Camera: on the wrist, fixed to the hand. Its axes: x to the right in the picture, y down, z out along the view.
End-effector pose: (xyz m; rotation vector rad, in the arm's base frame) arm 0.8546 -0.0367 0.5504 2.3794 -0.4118 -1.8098
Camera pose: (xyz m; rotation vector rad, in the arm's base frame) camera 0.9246 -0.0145 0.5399 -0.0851 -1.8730 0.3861
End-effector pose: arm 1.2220 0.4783 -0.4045 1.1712 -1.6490 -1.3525
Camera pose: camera 1.2792 0.4354 -0.4246 -1.2435 -1.0112 0.9903
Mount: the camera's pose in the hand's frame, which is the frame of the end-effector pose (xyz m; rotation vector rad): 0.0206 -0.0338 -0.0628 0.1424 0.4255 3.0744
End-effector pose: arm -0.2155 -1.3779 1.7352 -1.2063 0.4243 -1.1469
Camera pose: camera -0.2716 -1.4248 1.7482 0.6621 1.4339 1.3392
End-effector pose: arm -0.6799 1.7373 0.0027 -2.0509 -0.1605 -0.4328
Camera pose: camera -0.6855 1.6985 0.0657 -0.0906 2.4621 1.0308
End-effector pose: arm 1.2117 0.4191 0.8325 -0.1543 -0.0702 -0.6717
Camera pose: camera 1.2076 0.3700 0.7770 0.1368 0.4868 2.3729
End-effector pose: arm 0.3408 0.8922 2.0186 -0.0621 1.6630 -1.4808
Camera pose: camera 0.2726 0.9198 2.0284 1.8425 0.1674 0.9453
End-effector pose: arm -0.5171 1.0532 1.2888 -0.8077 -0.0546 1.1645
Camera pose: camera -0.4542 1.0315 1.2559 0.1688 -1.1992 -1.7217
